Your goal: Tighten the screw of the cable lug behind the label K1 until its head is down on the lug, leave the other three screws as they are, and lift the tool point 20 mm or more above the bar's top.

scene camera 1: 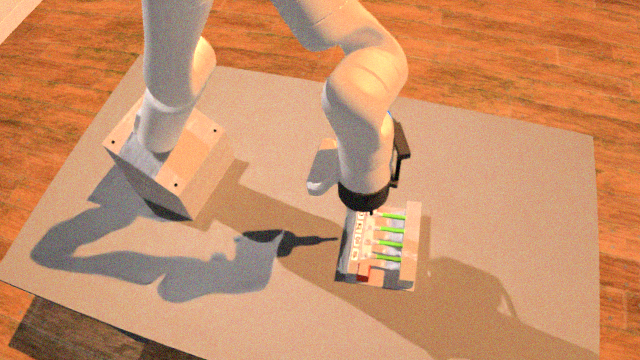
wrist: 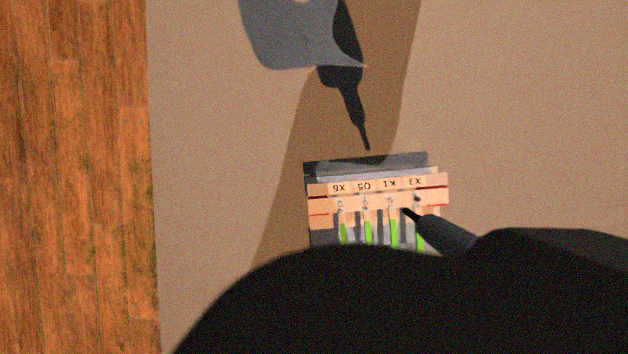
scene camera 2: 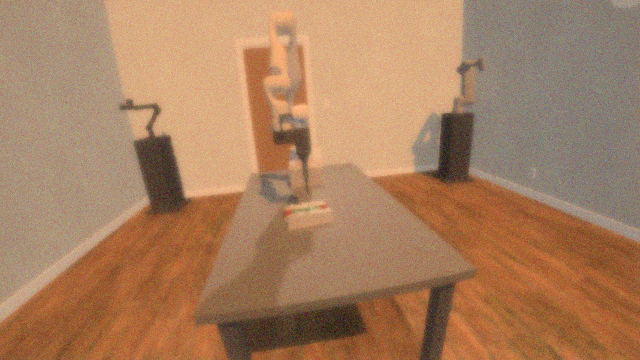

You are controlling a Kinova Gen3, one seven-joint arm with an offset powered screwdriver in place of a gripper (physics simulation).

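Seen in the pictures: end effector, tool point: (scene camera 1: 371, 214) (wrist: 404, 210) (scene camera 2: 307, 192); arm's base, origin of the base link: (scene camera 1: 158, 132).
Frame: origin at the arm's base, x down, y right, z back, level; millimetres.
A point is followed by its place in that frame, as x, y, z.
The screwdriver tool (wrist: 404, 210) @[63, -11, -474] (scene camera 2: 307, 192) @[69, -14, -479] stands in place of a gripper and has no fingers. In scene camera 2 its tip hangs above the terminal block (scene camera 2: 311, 219) @[148, -24, -578] with a gap. In the wrist view the tip appears between the K1 and X3 columns, on the cable side. The label K1 (wrist: 389, 183) @[130, -10, -454] (scene camera 1: 359, 228) @[130, -5, -456] stands second from X3. The K1 screw (wrist: 390, 200) @[128, -14, -475] is a small pale spot on the bar (wrist: 377, 202) @[130, 2, -480]; its head height is too small to tell. The X3 screw (wrist: 417, 198) @[125, -46, -468] looks dark; the Q5 screw (wrist: 365, 202) @[123, 18, -481] and X6 screw (wrist: 340, 204) @[123, 49, -488] look pale.
Green cables (scene camera 1: 392, 230) @[124, -23, -522] (wrist: 393, 232) @[123, -22, -515] run from the lugs towards a raised wall (scene camera 1: 411, 245) @[124, -4, -569]. A red block (scene camera 1: 364, 272) @[131, 82, -499] sits at the block's end. The robot base (scene camera 1: 200, 160) @[58, 1, -91] stands on the table (scene camera 1: 525, 200) @[173, -229, -786] (scene camera 2: 350, 250) @[173, -149, -776]. Pedestals (scene camera 2: 160, 175) (scene camera 2: 456, 145) stand beyond the table.
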